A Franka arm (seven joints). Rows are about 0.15 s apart.
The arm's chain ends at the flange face. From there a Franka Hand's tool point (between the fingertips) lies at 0.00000 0.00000 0.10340 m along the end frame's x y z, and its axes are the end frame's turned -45 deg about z.
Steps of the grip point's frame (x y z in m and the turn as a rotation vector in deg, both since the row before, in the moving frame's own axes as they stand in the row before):
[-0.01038 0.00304 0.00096 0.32 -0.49 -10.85]
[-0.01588 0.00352 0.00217 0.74 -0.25 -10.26]
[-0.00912 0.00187 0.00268 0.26 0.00 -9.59]
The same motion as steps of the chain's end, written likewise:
[-0.00418 0.00918 0.00097 -0.12 -0.57 -10.85]
[-0.00743 0.01423 0.00218 0.35 -0.70 -10.26]
[-0.00477 0.00807 0.00268 0.18 -0.18 -9.59]

